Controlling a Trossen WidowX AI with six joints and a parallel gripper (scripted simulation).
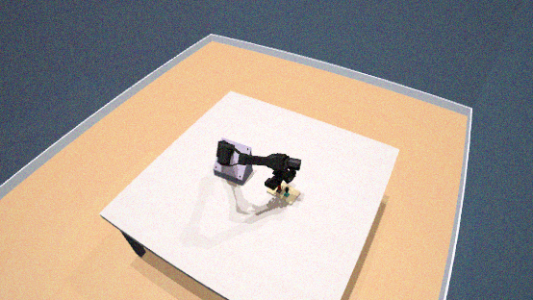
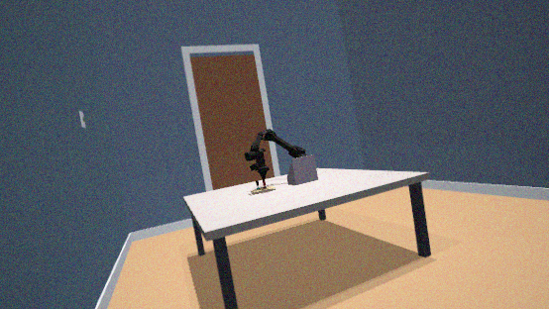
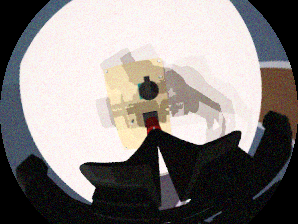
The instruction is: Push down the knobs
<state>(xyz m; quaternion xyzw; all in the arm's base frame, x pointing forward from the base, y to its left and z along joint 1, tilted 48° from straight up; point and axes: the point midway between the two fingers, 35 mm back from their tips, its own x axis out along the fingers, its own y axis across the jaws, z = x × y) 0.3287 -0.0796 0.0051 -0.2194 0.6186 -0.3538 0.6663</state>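
Now: gripper tip 10 mm above the red knob. Also, from my gripper tip: dark knob: 50 mm ahead, 10 mm to the right.
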